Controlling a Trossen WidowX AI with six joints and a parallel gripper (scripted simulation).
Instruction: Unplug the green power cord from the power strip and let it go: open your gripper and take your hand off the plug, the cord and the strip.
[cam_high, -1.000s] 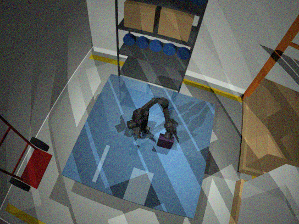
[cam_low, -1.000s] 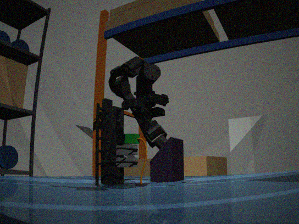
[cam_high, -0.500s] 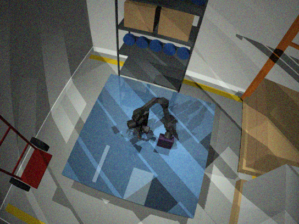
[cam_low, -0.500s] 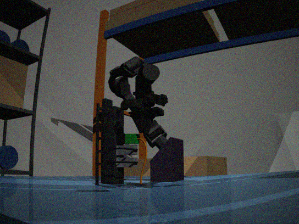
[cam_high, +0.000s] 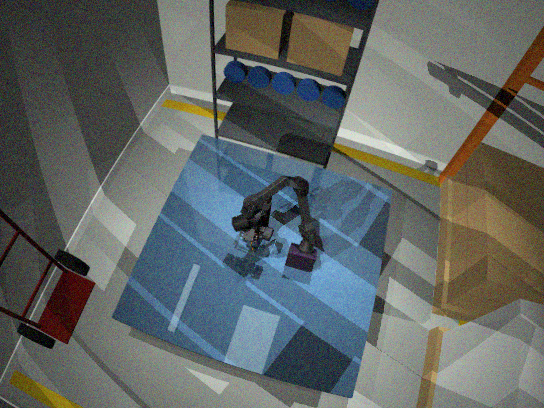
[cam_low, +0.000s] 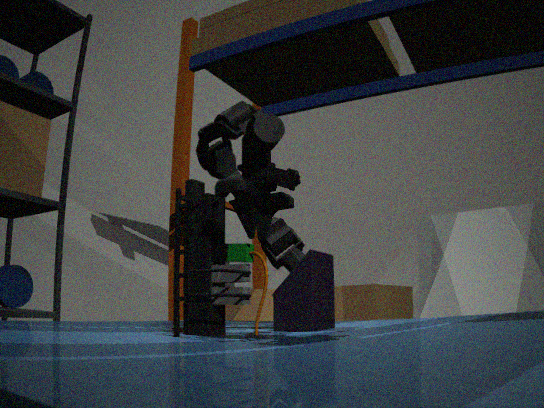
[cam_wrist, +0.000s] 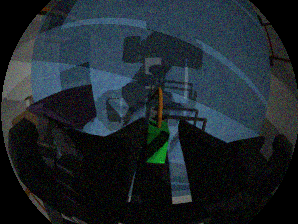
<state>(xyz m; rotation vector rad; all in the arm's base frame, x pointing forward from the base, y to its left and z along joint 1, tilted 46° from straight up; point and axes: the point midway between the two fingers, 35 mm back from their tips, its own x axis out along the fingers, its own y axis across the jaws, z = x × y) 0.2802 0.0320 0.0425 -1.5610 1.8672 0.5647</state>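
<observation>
Right now the green plug is 10 mm behind my gripper tip, 60 mm to the right of it and 10 mm below it.
</observation>
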